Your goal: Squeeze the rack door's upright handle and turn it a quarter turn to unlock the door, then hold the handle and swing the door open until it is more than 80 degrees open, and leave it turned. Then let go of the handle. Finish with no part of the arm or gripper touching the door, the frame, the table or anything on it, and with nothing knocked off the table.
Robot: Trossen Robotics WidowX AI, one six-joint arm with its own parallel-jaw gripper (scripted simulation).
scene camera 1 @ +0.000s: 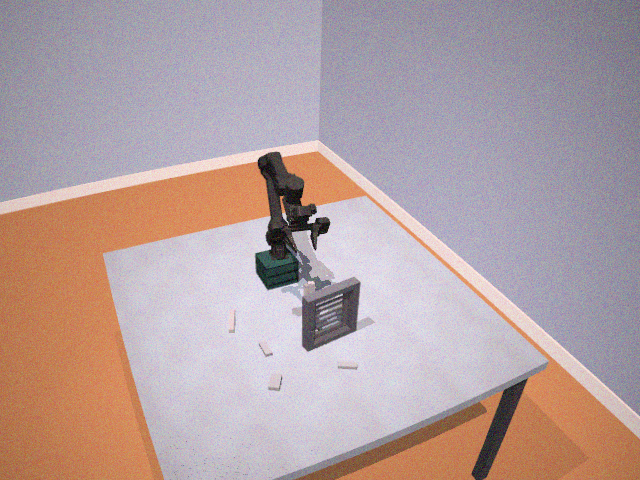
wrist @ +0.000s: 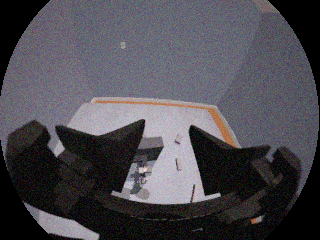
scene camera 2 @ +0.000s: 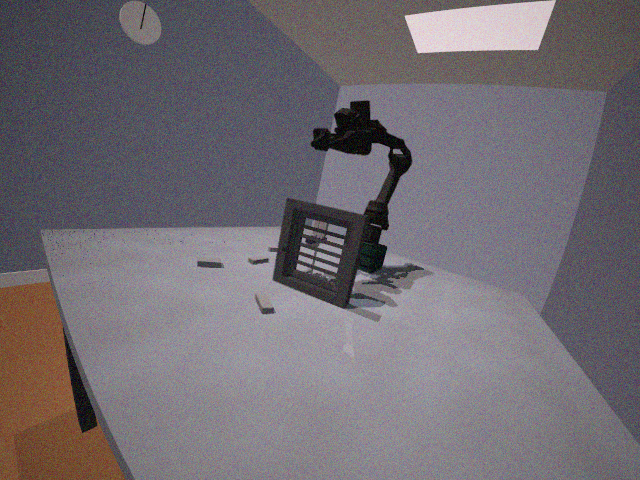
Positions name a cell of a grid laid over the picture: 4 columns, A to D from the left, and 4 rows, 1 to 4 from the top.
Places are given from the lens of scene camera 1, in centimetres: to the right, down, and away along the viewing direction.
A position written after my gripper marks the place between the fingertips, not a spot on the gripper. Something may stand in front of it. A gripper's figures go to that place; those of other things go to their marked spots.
my gripper (scene camera 1: B3): -4, 3, 165
grey rack (scene camera 1: C3): 10, 15, 176
